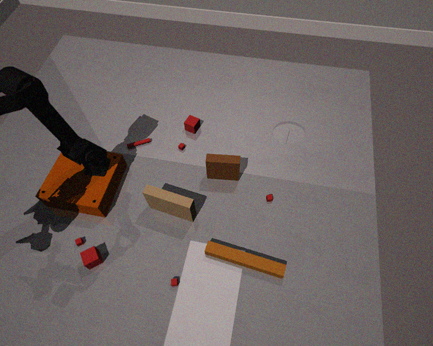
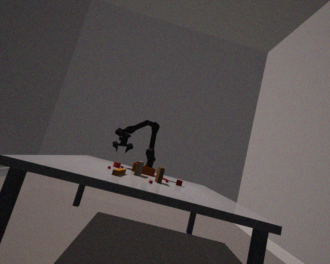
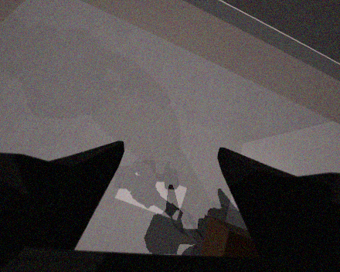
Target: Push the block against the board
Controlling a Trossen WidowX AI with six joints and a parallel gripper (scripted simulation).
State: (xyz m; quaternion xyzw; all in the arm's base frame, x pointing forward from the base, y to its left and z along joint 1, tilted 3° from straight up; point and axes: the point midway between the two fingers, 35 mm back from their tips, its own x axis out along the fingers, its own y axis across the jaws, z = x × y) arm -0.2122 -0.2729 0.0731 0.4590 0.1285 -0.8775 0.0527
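Right now the flat tan block is 470 mm ahead of my gripper tip, 170 mm to the left of it and 70 mm below it. Round my gripper tip: long orange board 700 mm ahead, 40 mm to the left, 110 mm below; then brown square block 620 mm ahead, 310 mm to the left, 70 mm below; then dark red bar 310 mm ahead, 410 mm to the left, 120 mm below.
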